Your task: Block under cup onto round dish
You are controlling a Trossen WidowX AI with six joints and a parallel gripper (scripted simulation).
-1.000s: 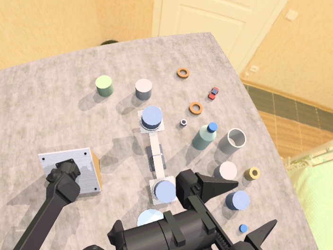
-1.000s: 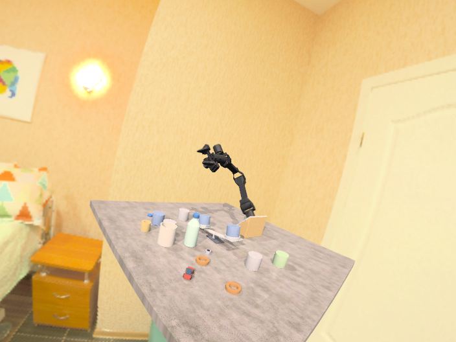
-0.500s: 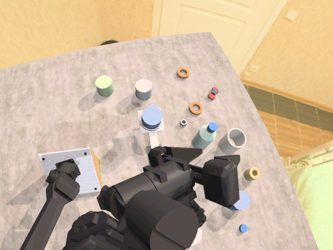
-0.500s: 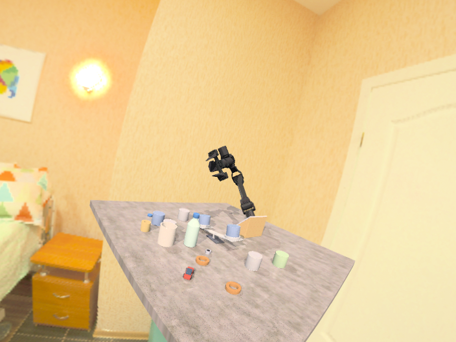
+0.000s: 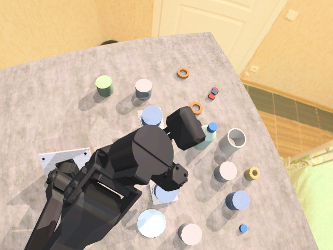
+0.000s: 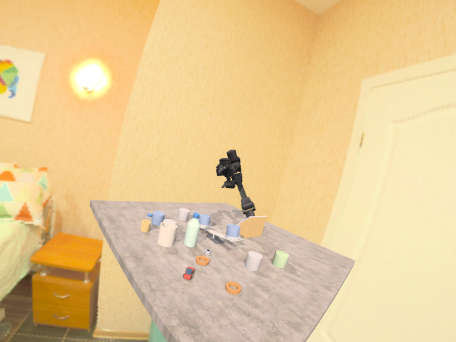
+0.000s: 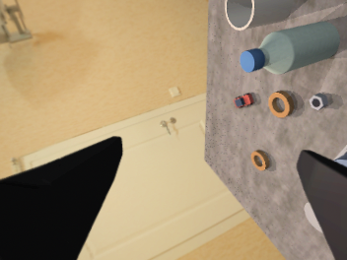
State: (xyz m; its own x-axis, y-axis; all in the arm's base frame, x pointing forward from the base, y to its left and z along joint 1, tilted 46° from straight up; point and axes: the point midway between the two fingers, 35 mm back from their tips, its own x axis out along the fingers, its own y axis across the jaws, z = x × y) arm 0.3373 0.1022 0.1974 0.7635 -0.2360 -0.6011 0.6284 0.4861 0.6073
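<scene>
Now: gripper tip 300 mm above the pale teal block, 90 mm to the left of it and 50 mm past it. From my gripper tip the other things lie so: nut (330 mm below, 150 mm to the left, 120 mm ahead); balance beam (300 mm below, 40 mm to the left, 30 mm behind); round pale blue dish (340 mm below, 180 mm to the right, 120 mm behind).
</scene>
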